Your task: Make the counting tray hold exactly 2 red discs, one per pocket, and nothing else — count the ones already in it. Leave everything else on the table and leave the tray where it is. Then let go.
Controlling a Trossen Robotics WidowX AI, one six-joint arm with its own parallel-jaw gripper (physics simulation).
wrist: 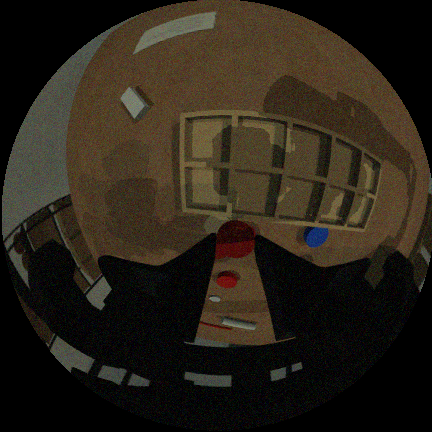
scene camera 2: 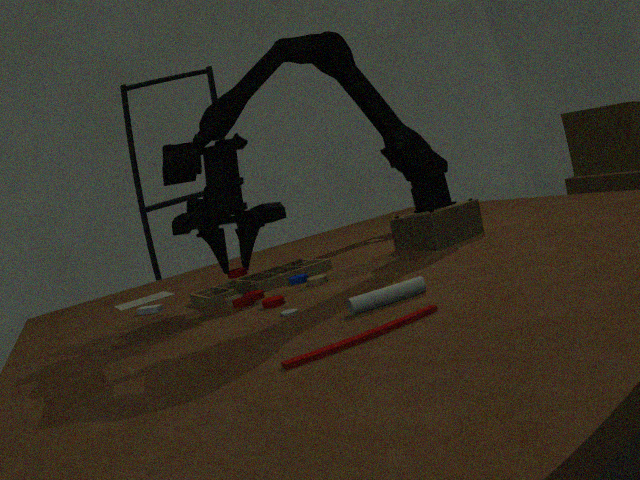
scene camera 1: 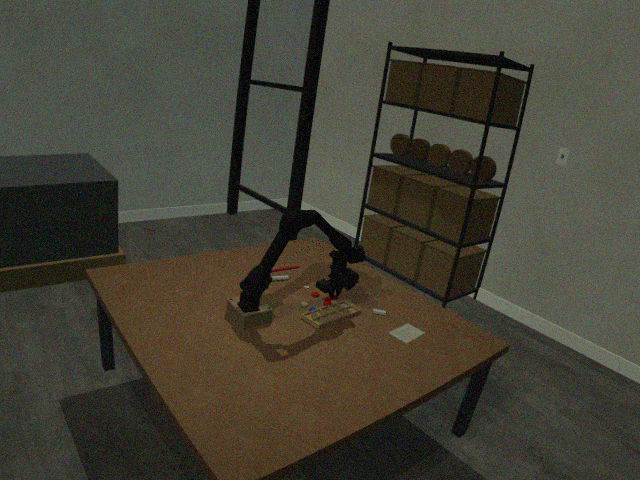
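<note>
The wooden counting tray (scene camera 1: 338,319) (scene camera 2: 199,301) (wrist: 183,150) has two rows of pockets; I see no disc in them in the wrist view. My gripper (scene camera 1: 334,296) (scene camera 2: 236,270) (wrist: 234,238) is shut on a red disc (scene camera 2: 237,273) (wrist: 236,232), raised above the table by the tray's long edge, near its end. Red discs (scene camera 1: 327,301) (scene camera 2: 248,299) lie close together beside the tray, largely hidden in the wrist view. Another red disc (scene camera 1: 315,294) (scene camera 2: 273,301) (wrist: 227,279) lies farther out. A blue disc (scene camera 1: 312,308) (scene camera 2: 297,279) (wrist: 316,236) lies by the same long edge.
A beige disc (scene camera 1: 304,304) (scene camera 2: 316,280) lies near the blue one; another pale disc (wrist: 212,224) is partly hidden. A white block (scene camera 1: 379,311) (scene camera 2: 149,310) (wrist: 135,103), white cylinder (scene camera 1: 279,277) (scene camera 2: 386,295) (wrist: 239,323), red stick (scene camera 1: 285,268) (scene camera 2: 359,338) and paper (scene camera 1: 406,333) lie around.
</note>
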